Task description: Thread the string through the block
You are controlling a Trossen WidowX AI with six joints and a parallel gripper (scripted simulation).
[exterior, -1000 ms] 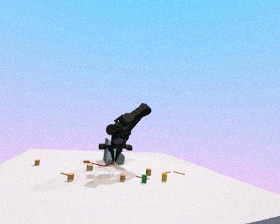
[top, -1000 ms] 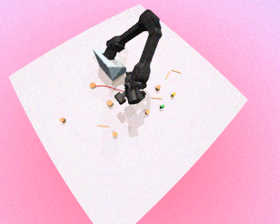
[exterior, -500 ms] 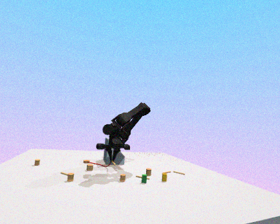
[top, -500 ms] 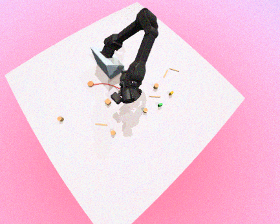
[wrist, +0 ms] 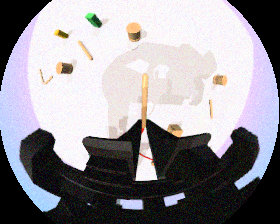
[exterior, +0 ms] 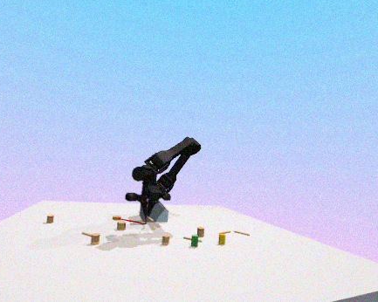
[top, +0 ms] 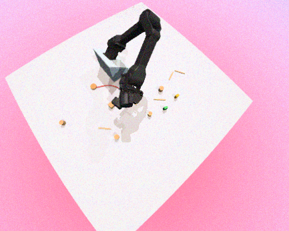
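Right now my gripper tip is 9 cm to the left of the wooden block, 6 cm past it and 5 cm above it. Round my gripper tip: green piece 21 cm ahead, 12 cm to the left, 4 cm below; thin wooden stick 1 cm ahead; round wooden button 24 cm behind, 8 cm to the right, 5 cm below.
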